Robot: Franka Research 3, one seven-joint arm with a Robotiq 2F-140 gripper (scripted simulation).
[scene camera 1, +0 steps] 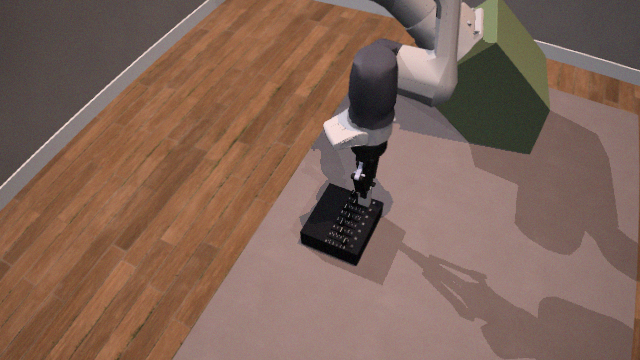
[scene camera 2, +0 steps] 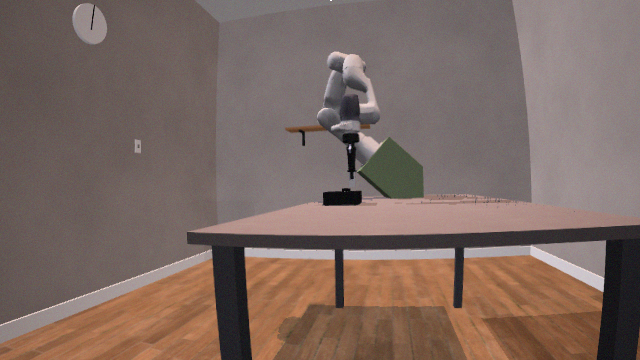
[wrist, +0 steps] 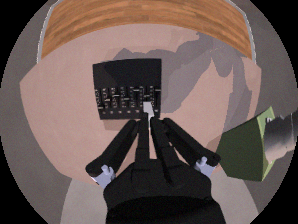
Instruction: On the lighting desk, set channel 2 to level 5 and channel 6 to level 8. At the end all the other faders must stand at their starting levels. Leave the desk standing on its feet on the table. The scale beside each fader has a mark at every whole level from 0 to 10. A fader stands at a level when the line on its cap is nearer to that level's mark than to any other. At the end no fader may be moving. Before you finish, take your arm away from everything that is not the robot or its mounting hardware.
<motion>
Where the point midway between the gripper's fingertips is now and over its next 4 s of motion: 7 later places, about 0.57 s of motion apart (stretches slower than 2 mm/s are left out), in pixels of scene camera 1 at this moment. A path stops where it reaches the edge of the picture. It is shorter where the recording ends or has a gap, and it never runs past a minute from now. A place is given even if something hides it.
My gripper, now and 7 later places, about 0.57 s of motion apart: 364,203; 364,203; 363,205; 360,204; 358,203; 359,204; 359,198; 360,194
</motion>
